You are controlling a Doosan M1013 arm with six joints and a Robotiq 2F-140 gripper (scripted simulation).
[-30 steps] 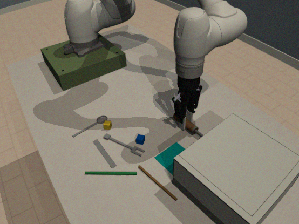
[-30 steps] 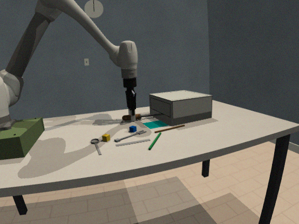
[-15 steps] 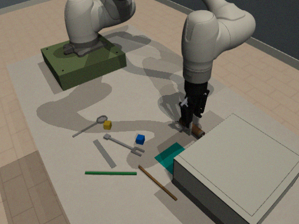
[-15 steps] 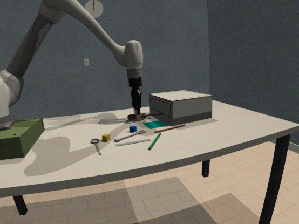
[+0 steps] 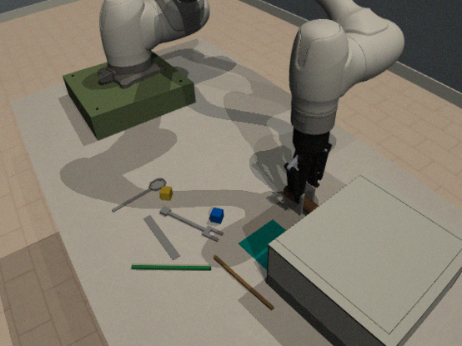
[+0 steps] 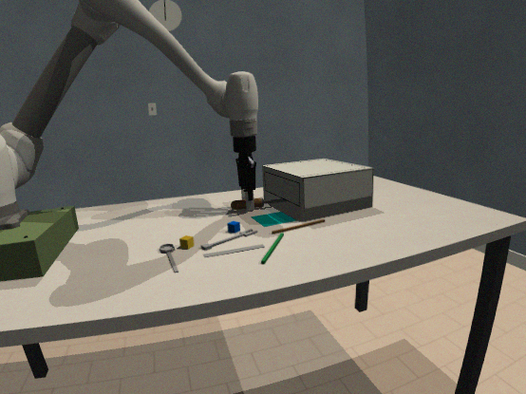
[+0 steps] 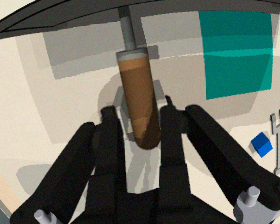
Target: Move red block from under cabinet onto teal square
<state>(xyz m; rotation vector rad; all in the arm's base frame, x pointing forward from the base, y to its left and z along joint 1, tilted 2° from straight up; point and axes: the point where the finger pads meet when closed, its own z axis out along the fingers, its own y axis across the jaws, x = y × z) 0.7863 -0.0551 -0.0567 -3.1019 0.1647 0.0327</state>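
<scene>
My hand is 2 cm short of the teal square, 14 cm to the left of it and 4 cm above it. The rest, counted from my hand: blue cube (13 cm behind, 16 cm to the right, 2 cm below); then red block (21 cm ahead, 14 cm to the right, 2 cm below); then brown stick (3 cm ahead, 25 cm to the right, 3 cm below).
</scene>
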